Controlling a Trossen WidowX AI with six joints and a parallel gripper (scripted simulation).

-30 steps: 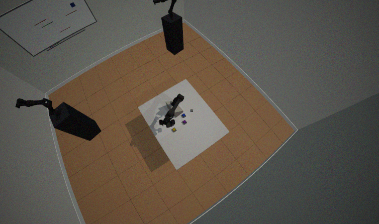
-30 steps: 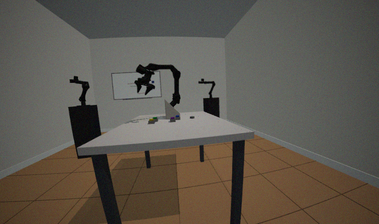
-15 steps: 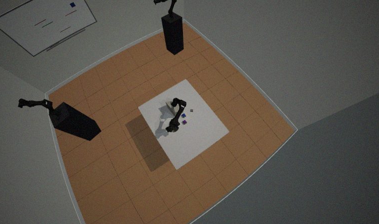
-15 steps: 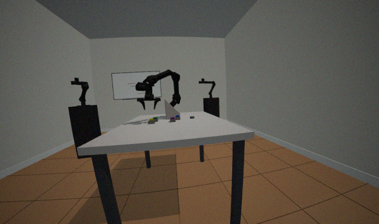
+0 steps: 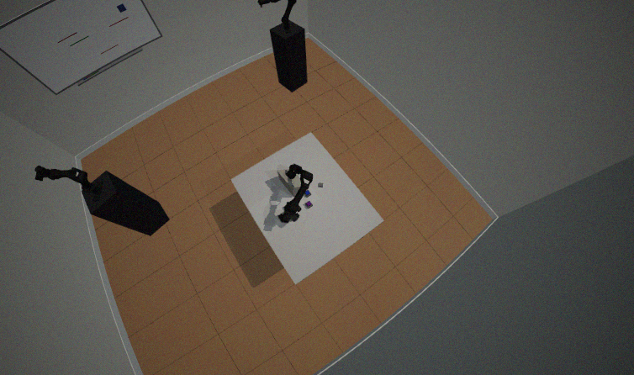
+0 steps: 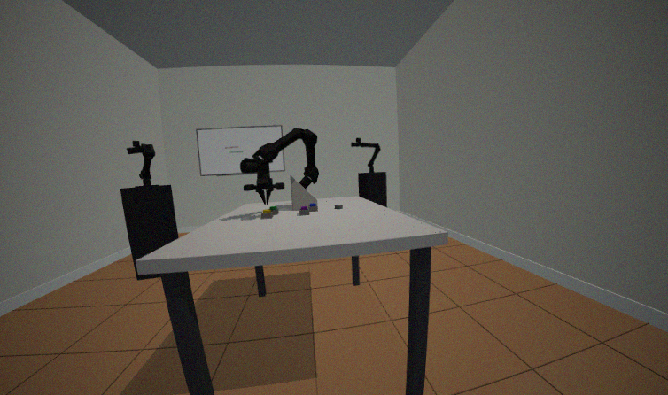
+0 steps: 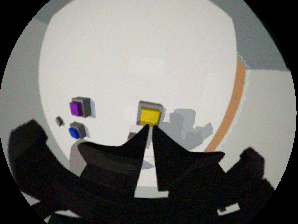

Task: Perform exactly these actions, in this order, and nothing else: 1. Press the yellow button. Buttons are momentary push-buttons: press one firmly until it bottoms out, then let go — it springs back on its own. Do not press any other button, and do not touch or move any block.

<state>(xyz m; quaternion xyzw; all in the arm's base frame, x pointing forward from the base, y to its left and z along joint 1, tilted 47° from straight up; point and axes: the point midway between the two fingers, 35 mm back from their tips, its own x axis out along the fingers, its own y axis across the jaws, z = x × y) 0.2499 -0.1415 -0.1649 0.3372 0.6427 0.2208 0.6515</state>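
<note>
Now: the yellow button 30 mm below my gripper tip. Also, from my gripper tip: blue button 70 mm behind, 240 mm to the left, 30 mm below; then green button 90 mm behind, 30 mm to the left, 30 mm below; then purple button 20 mm ahead, 180 mm to the left, 30 mm below.
</note>
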